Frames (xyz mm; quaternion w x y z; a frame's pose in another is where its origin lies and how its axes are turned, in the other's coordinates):
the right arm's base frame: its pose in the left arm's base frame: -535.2 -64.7 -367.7 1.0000 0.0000 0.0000 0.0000
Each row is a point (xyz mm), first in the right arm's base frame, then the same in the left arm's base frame.
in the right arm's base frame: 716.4 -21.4 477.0
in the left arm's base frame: 181.2 -86.1 109.3
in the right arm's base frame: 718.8 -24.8 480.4
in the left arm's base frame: 183.6 -89.5 112.7
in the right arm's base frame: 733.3 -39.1 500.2
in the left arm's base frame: 198.1 -103.8 132.5
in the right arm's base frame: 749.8 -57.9 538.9
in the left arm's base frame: 214.6 -122.6 171.2
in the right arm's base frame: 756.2 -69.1 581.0
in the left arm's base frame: 221.0 -133.8 213.3
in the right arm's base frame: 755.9 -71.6 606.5
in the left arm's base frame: 220.7 -136.3 238.8
